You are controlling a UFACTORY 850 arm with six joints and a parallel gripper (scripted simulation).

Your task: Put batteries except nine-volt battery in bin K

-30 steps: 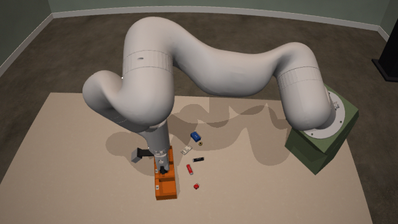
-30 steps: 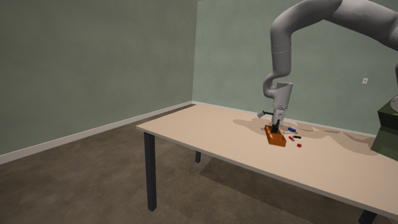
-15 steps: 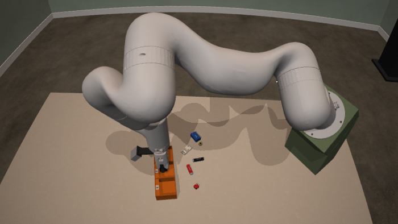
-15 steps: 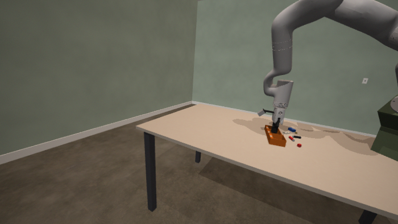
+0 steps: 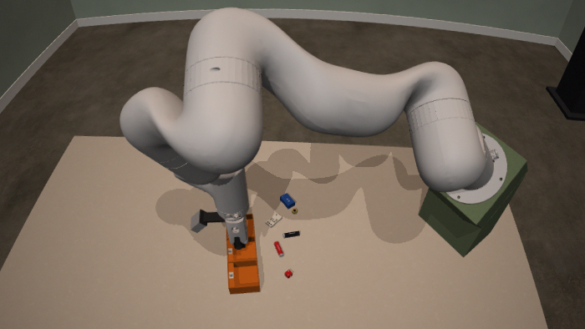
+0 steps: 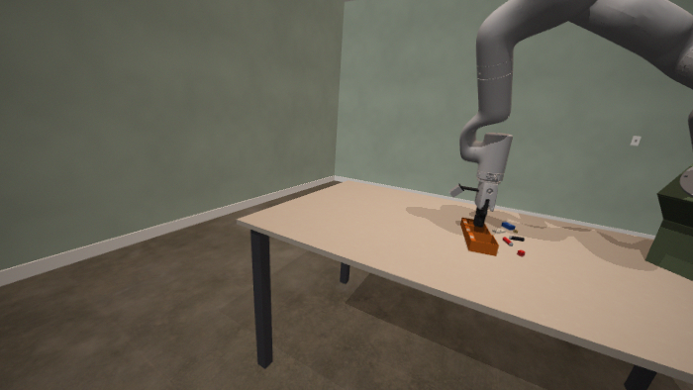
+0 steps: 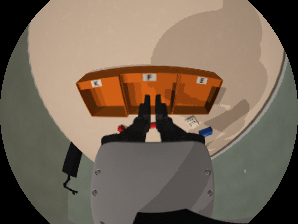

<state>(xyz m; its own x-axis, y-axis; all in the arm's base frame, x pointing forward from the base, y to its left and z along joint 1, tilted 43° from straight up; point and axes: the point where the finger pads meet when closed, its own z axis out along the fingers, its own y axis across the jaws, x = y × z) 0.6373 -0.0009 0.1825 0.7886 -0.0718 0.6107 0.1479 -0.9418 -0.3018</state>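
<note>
My gripper is now 5 cm above the orange bin. Also, from my hand: red cylindrical battery (11 cm behind, 2 cm to the right, 6 cm below); then white domino-like tile (9 cm behind, 13 cm to the right, 6 cm below); then small red block (14 cm behind, 6 cm to the left, 6 cm below).
</note>
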